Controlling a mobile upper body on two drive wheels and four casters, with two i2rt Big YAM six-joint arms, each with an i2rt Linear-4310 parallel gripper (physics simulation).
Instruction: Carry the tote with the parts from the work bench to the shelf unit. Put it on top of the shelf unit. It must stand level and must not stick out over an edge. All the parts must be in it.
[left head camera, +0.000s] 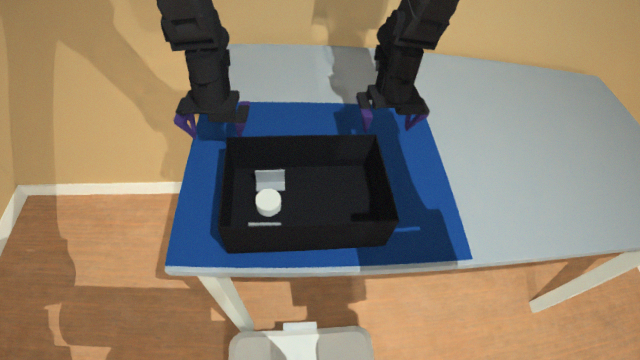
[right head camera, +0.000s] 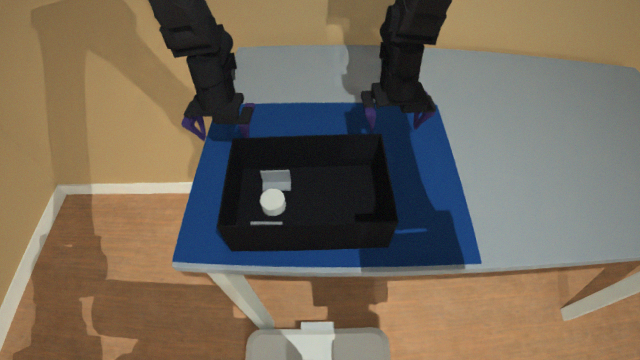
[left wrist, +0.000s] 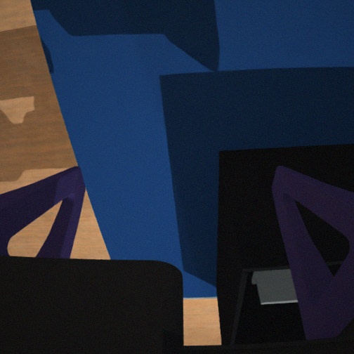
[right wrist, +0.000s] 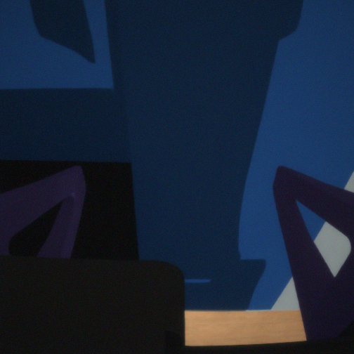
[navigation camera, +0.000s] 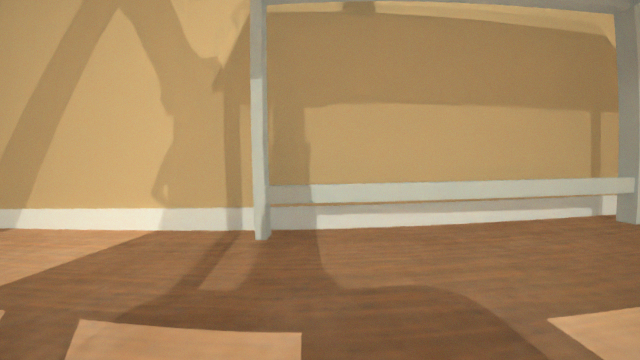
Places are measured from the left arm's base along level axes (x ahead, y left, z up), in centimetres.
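Where they show: left gripper, fingertip midpoint: (left head camera: 217, 138) (right head camera: 225, 139); right gripper, fingertip midpoint: (left head camera: 385, 129) (right head camera: 393, 128).
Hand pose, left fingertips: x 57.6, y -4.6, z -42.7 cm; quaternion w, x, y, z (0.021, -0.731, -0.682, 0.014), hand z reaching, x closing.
After its pixels a point has its place.
The black tote (left head camera: 307, 237) @(x 34.8, y -22.3, z -43.7 cm) (right head camera: 307, 237) @(x 34.8, y -22.5, z -43.8 cm) (left wrist: 245, 200) (right wrist: 110, 210) stands level on the blue mat. In its left half lie a grey angled part (left head camera: 270, 181) @(x 50.1, y -15.6, z -48.3 cm) (right head camera: 276, 181) @(x 50.1, y -15.6, z -48.3 cm), a white round part (left head camera: 268, 201) @(x 44.2, y -15.4, z -46.7 cm) (right head camera: 273, 201) @(x 44.1, y -15.6, z -46.7 cm) and a thin light part (left head camera: 264, 224) @(x 38.4, y -14.7, z -45.2 cm) (right head camera: 266, 223) @(x 38.4, y -14.8, z -45.1 cm), its lower portion hidden by the front wall. My left gripper (left head camera: 217, 135) @(x 57.6, y -4.6, z -42.7 cm) (right head camera: 224, 136) @(x 57.6, y -4.6, z -42.7 cm) (left wrist: 178, 176) is open by the tote's upper left corner. My right gripper (left head camera: 387, 129) @(x 59.1, y -40.9, z -42.1 cm) (right head camera: 394, 128) @(x 59.1, y -40.9, z -42.1 cm) (right wrist: 179, 176) is open by its upper right corner. Neither holds anything. The shelf unit does not show.
The blue mat (left head camera: 190, 240) @(x 37.4, y -0.1, z -49.4 cm) (right head camera: 195, 245) @(x 35.8, y 0.0, z -49.4 cm) lies at the left end of the grey work bench (left head camera: 525, 150) @(x 59.9, y -84.5, z -49.6 cm) (right head camera: 525, 150) @(x 59.2, y -77.3, z -49.6 cm). A bench leg (navigation camera: 259, 125) @(x 98.3, y -3.5, z -103.1 cm) and a low crossbar (navigation camera: 450, 190) @(x 97.4, y -66.7, z -125.8 cm) stand before the wall. A pale rounded base (left head camera: 345, 345) @(x 24.9, y -38.3, z -115.0 cm) (right head camera: 360, 345) @(x 25.4, y -37.9, z -115.0 cm) shows below the bench's front edge.
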